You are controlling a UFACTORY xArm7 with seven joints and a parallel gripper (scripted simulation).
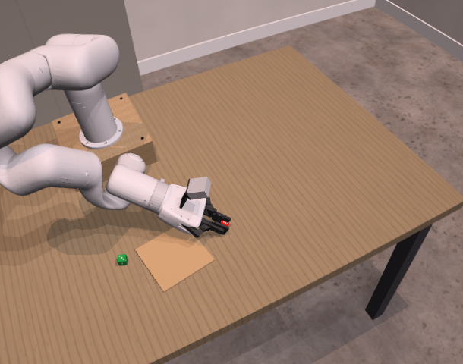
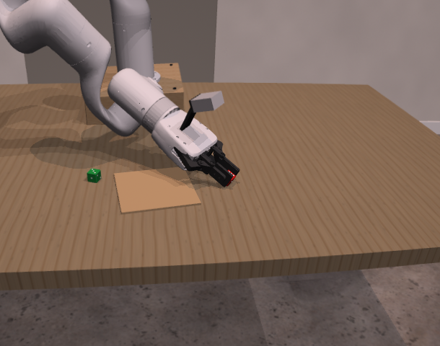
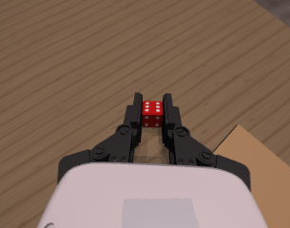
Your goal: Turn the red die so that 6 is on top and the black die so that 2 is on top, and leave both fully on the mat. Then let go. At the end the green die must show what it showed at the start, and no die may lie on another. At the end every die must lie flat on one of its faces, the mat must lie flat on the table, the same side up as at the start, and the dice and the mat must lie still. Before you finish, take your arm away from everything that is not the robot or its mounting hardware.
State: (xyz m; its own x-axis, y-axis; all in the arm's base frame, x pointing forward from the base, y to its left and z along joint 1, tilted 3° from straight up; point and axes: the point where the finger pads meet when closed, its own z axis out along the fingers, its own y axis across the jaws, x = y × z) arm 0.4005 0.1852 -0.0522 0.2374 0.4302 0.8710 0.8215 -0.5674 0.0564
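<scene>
Right now the black die is 7 cm behind my hand, 4 cm to the right of it and 1 cm below it. From my hand the other things lie so: red die: 1 cm to the left, 1 cm below; then tan mat: 2 cm ahead, 13 cm to the right, 2 cm below; then green die: 2 cm behind, 25 cm to the right, 1 cm below.
</scene>
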